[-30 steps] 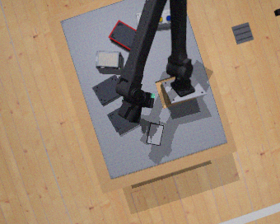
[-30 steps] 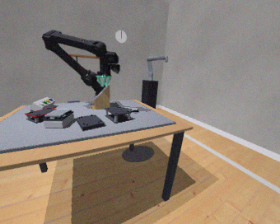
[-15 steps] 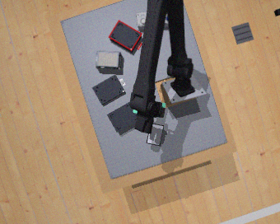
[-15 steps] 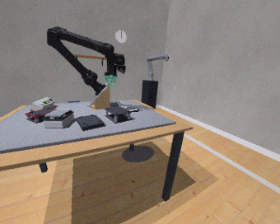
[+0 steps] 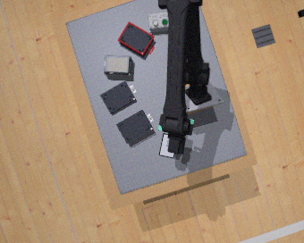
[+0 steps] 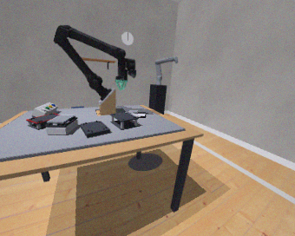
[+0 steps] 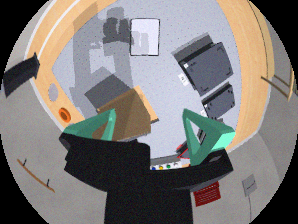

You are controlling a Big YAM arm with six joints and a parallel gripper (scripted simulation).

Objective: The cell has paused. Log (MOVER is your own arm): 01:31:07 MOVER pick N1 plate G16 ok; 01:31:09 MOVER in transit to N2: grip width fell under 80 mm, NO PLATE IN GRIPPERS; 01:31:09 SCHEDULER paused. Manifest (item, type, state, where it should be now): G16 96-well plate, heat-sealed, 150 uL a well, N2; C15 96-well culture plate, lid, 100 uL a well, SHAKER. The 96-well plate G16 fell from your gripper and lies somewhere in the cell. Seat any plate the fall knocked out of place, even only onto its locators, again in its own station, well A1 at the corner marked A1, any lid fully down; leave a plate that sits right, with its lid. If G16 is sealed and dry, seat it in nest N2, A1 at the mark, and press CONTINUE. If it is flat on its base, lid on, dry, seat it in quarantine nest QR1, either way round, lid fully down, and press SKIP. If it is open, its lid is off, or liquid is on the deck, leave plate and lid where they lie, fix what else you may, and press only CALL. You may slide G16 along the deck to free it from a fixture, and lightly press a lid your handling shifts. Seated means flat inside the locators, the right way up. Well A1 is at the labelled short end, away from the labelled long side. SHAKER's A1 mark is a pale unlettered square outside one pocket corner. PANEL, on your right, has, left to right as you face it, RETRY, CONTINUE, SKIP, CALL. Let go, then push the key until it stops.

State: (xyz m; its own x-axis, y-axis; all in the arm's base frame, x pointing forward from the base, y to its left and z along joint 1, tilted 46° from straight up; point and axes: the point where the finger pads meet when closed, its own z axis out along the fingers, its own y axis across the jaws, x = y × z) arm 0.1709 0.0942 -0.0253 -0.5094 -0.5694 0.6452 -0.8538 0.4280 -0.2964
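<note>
My hand is 5 cm short of the plate G16, 12 cm to the right of it and 21 cm above it. The rest, counted from my hand: red-framed nest (1 cm ahead, 50 cm to the right, 18 cm below); lidded plate (16 cm ahead, 40 cm to the right, 15 cm below).
</note>
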